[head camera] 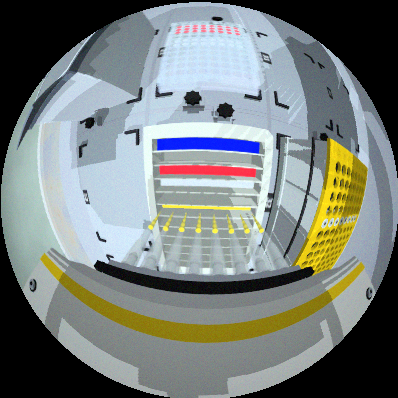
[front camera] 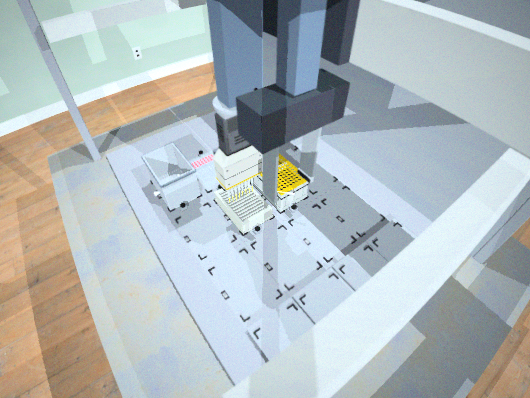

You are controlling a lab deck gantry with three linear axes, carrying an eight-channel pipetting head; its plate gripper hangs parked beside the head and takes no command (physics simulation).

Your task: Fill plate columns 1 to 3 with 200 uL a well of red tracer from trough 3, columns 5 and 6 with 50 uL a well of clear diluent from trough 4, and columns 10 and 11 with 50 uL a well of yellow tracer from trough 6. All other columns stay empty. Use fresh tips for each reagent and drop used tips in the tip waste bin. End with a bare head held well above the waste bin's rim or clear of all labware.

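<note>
The pipetting head (front camera: 237, 170) hangs over the pale trough block (front camera: 256, 223) (head camera: 210, 131). Its eight tips (front camera: 241, 191) (head camera: 198, 229) carry yellow liquid in their lower ends, near yellow trough 6 (head camera: 206, 207). Red trough 3 (head camera: 207, 171) and pale trough 4 (head camera: 207, 183) show liquid. The plate (front camera: 203, 161) (head camera: 210, 60) has red wells at its far end; clear liquid cannot be made out. The waste bin (front camera: 182, 192) stands left of the plate in the front view. My parked plate gripper (front camera: 289, 192) hangs beside the head, its two fingers wide apart and empty.
The yellow tip rack (front camera: 287, 175) (head camera: 324, 240) stands right of the trough block, with a line of pale tips (head camera: 337, 221) among empty holes. A blue trough (head camera: 207, 145) lies at the block's plate end. Black deck knobs (head camera: 193, 97) stand between plate and block.
</note>
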